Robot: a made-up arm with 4 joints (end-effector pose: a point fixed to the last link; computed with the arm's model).
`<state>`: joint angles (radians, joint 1 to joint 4).
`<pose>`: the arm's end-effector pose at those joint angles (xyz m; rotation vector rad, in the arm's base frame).
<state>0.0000 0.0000 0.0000 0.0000</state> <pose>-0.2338 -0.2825 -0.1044 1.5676 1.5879 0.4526</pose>
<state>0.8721 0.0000 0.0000 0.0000</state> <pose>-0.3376 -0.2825 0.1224 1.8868 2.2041 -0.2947</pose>
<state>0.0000 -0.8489 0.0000 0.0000</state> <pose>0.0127 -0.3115 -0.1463 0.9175 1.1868 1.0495</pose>
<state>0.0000 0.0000 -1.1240 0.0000</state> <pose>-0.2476 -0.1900 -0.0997 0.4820 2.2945 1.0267</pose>
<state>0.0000 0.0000 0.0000 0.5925</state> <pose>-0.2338 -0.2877 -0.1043 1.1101 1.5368 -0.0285</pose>
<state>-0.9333 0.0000 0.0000 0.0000</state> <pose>0.0244 -0.2825 -0.1673 1.0799 0.8534 1.0015</pose>
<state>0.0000 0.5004 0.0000 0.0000</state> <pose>-0.3309 -0.2359 0.0019 1.9123 1.7564 0.0014</pose>
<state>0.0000 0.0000 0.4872 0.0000</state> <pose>-0.2597 -0.3160 -0.1070 1.9011 1.1648 0.1750</pose>
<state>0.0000 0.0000 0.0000 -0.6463</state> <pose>-0.2338 -0.2779 -0.1012 2.0303 1.5192 1.0412</pose>
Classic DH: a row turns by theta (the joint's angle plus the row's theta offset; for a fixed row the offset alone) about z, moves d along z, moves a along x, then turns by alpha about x. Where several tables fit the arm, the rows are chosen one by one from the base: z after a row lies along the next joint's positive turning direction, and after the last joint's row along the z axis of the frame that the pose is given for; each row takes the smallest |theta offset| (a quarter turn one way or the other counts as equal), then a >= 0, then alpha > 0; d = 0 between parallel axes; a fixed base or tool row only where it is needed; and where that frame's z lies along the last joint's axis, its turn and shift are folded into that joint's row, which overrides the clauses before.
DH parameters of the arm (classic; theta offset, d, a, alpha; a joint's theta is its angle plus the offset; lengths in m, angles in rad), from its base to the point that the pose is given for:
base (fixed): 0 0.1204 -0.0423 -1.5708
joint 1: -0.129 -0.1719 -0.0121 -0.3764
joint 2: 0.1098 -0.1075 -0.2626 -1.141
joint 3: 1.5321 0.2453 0.0373 -1.5999
joint 4: 0.5239 -0.0733 -0.006 2.4287
tool (fixed): -2.9371 0.0099 0 0

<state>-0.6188 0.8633 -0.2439 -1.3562</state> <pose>-0.2758 -0.1732 -0.0682 -2.2846 -0.9239 -1.4559</pose>
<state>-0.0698 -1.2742 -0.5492 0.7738</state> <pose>0.1304 -0.2560 -0.0833 -0.1318 0.5356 0.6595</pose>
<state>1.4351 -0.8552 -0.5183 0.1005</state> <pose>-0.2993 -0.2678 0.0363 1.2153 2.6280 0.7063</pose>
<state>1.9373 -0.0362 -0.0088 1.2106</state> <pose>-0.1892 -0.2940 0.3717 0.0327 -2.7630 0.9954</pose>
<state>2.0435 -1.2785 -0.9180 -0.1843</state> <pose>-0.3187 -0.2281 0.1022 -0.9773 -2.2650 -1.0863</pose>
